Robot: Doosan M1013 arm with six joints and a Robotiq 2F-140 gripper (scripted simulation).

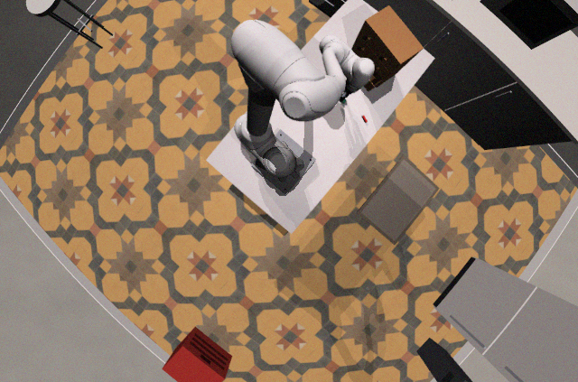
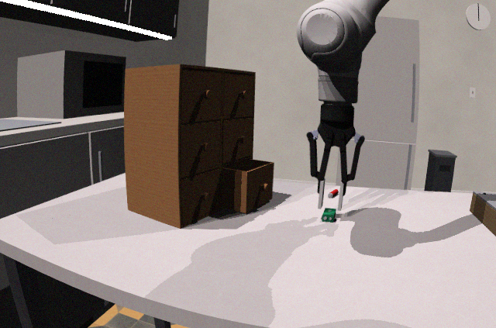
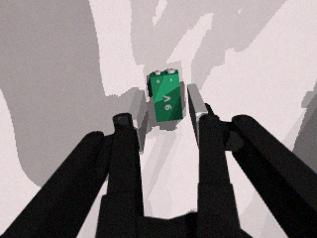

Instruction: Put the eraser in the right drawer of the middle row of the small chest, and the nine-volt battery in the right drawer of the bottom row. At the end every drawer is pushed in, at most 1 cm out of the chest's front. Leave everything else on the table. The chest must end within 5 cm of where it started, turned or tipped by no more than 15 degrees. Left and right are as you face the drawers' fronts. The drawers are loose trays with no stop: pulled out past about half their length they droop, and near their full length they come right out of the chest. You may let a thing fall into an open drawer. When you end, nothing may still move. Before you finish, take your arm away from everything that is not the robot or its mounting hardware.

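My hand is 1 cm to the right of the green nine-volt battery and 5 cm above it. Round my hand: red cylinder (2 cm ahead, 19 cm to the right, 5 cm below); white eraser (34 cm ahead, 1 cm to the right, 6 cm above).
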